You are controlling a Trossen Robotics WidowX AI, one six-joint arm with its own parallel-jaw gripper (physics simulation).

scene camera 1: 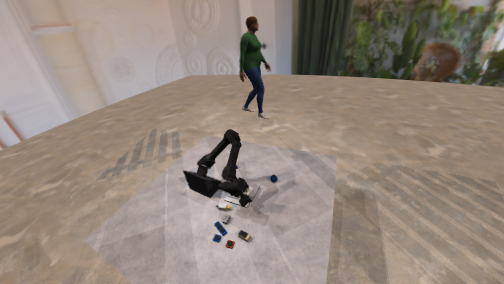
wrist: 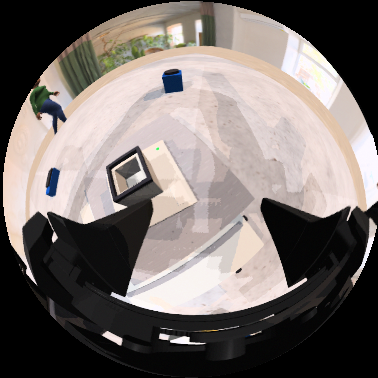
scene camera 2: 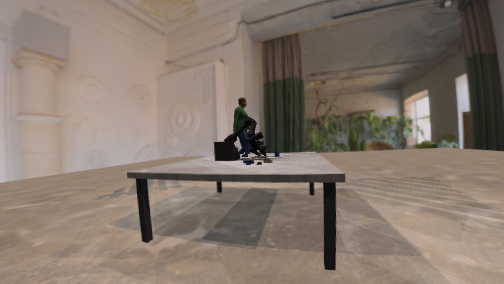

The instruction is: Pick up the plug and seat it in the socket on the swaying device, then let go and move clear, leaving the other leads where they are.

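The pale device (wrist: 180, 192) (scene camera 1: 231, 201) lies on the table, partly hidden by the arm in scene camera 1. It bears a raised, black-rimmed square socket (wrist: 145, 190) and a small green light (wrist: 157, 148). The socket's hollow looks empty. My gripper (wrist: 208, 204) (scene camera 1: 245, 200) is open and empty, low over the device, with the socket beyond the left fingertip in the wrist view. A small white-and-yellow piece (scene camera 1: 224, 207), possibly the plug, lies beside the device. A grey piece (scene camera 1: 226, 219) and a black-and-cream piece (scene camera 1: 244, 235) lie farther off; which are leads is too small to tell.
Blue blocks (wrist: 173, 81) (wrist: 52, 182) stand beyond the device. A long blue piece (scene camera 1: 220, 228), a small blue piece (scene camera 1: 217, 238) and an orange piece (scene camera 1: 230, 244) lie near the loose parts. A black panel (scene camera 1: 201, 184) (scene camera 2: 226, 151) stands by the arm. A person (scene camera 1: 252, 60) is behind the table.
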